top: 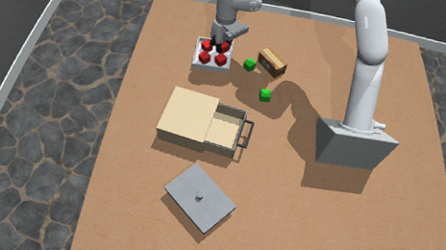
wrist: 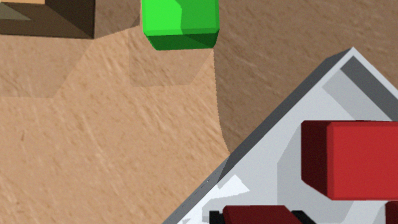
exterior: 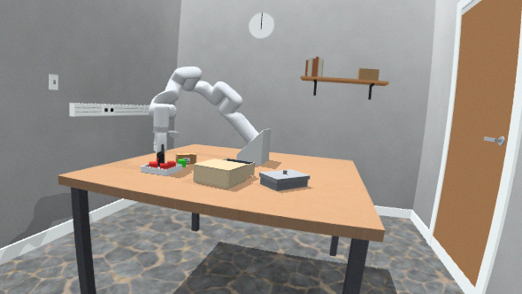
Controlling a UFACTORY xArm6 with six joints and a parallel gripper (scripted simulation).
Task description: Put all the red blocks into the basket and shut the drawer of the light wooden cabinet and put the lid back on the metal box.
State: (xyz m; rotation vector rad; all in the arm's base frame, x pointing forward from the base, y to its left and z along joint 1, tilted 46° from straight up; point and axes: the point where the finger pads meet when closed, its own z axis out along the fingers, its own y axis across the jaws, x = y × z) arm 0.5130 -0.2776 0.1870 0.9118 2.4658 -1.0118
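Right now my hand is 3 cm short of the white basket, 3 cm to the right of it and 2 cm above it. From my hand the other things lie so: metal box (5 cm behind, 63 cm to the left, 1 cm below); then flat lid (5 cm behind, 63 cm to the left, 1 cm above); then taped cardboard box (20 cm behind, 2 cm to the left).
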